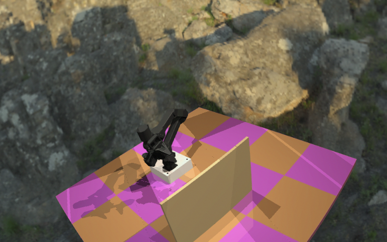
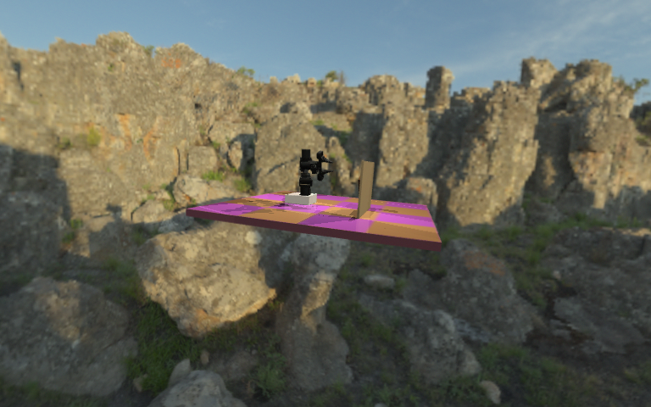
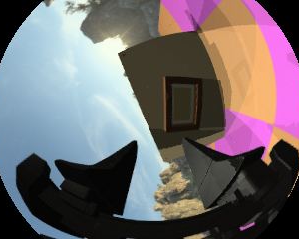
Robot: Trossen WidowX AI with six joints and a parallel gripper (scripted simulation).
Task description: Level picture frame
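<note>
My gripper tip is now 210 mm short of the picture frame, 90 mm above it and 20 mm to the right of it. The rest, counted from my gripper tip: wall panel 220 mm ahead, 110 mm below.
</note>
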